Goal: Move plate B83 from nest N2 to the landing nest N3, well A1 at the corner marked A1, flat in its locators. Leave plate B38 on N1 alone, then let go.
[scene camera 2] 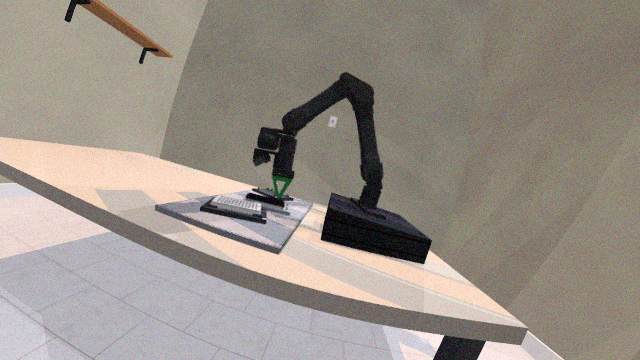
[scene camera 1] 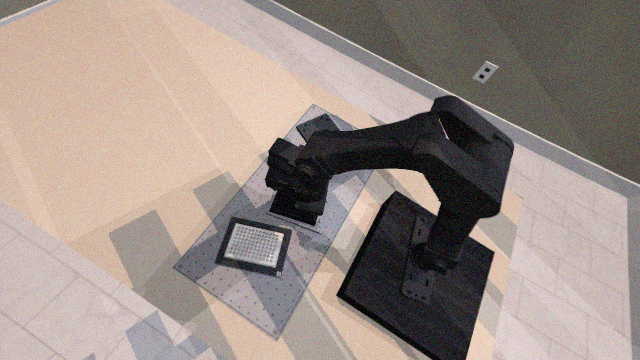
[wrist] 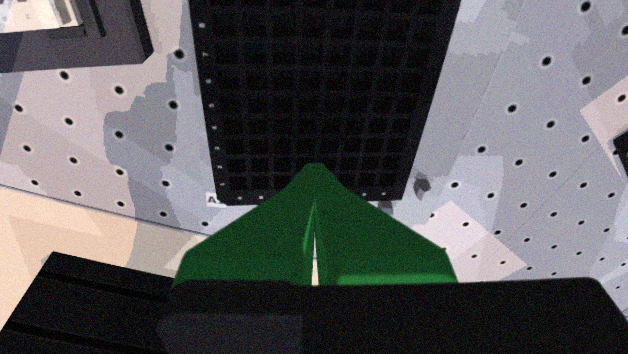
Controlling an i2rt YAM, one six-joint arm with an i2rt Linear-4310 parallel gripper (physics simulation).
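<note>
The black plate B83 [scene camera 1: 280, 210] [scene camera 2: 260, 199] [wrist: 325, 100] lies on the light grey nest N2 [scene camera 1: 320, 231], in the middle of the perforated board. In the wrist view the corner label A shows at its near left corner. My gripper [scene camera 2: 280, 196] [wrist: 314, 177] is shut, its green fingertips together with no plate between them. The tips are over the plate; I cannot tell if they touch it. In scene camera 1 the arm hides them. The white plate B38 [scene camera 1: 254, 245] [scene camera 2: 237, 204] sits in the dark nest N1 [scene camera 1: 222, 256] [wrist: 100, 54]. The dark landing nest N3 [scene camera 1: 316, 126] is partly hidden by the arm.
The perforated board [scene camera 1: 277, 320] [scene camera 2: 280, 245] carries the nests on the wooden table [scene camera 1: 150, 100]. The arm's black base block [scene camera 1: 380, 280] [scene camera 2: 375, 235] stands beside the board. A wall shelf [scene camera 2: 122, 25] is in the far upper left of scene camera 2.
</note>
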